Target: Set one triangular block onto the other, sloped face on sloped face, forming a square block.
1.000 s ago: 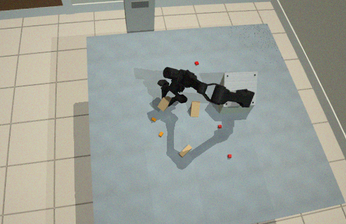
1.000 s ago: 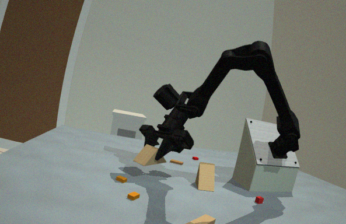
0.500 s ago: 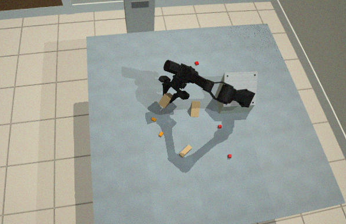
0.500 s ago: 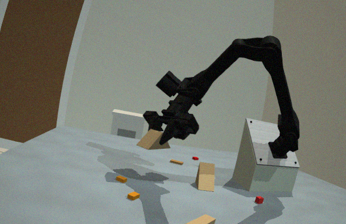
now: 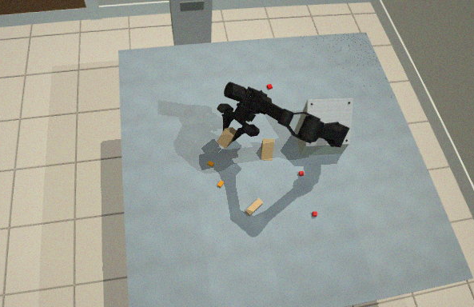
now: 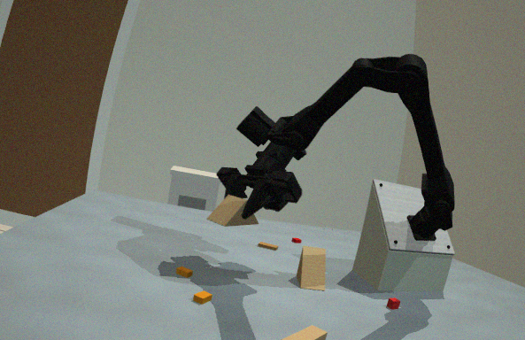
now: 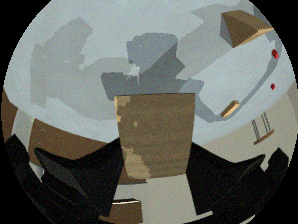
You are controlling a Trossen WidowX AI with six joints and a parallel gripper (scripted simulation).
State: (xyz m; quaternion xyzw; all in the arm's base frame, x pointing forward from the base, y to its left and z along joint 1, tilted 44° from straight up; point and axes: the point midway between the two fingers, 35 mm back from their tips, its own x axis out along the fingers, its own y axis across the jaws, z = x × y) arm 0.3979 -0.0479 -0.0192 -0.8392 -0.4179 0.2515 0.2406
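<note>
My gripper tip is 1 cm below the tan triangular block. The rest, counted from my gripper tip: flat tan plank 7 cm behind, 27 cm to the left, 10 cm below.
</note>
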